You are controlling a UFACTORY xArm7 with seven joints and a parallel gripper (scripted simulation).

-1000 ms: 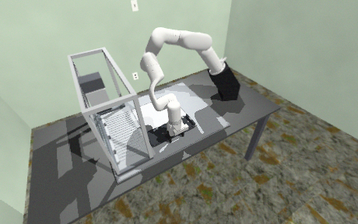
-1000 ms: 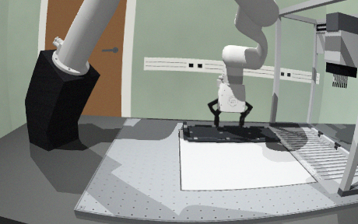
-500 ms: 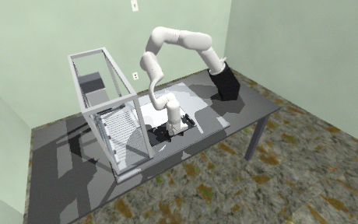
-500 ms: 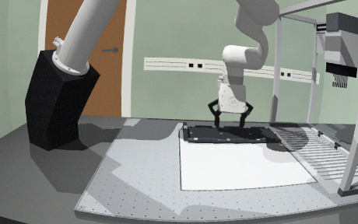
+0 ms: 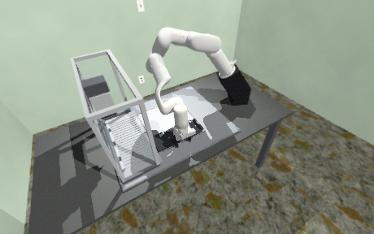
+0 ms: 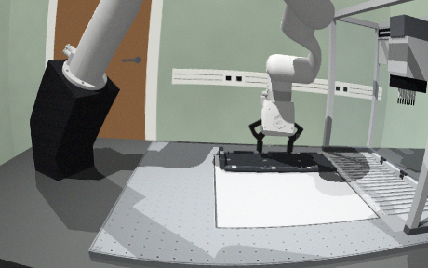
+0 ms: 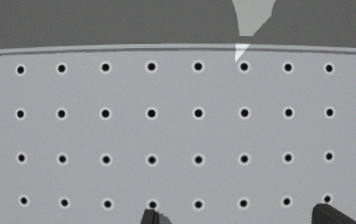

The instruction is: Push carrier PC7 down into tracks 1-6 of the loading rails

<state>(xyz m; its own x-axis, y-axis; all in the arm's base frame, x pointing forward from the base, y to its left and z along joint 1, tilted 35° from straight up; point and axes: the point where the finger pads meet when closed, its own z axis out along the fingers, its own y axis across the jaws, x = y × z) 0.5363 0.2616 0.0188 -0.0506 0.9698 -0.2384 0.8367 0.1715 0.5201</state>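
My hand is 80 mm to the left of the carrier PC7 and 10 mm short of it. Round my hand: pipetting head 350 mm ahead, 330 mm above, 200 mm to the right; then frame post 490 mm to the right, 230 mm ahead, 230 mm above.
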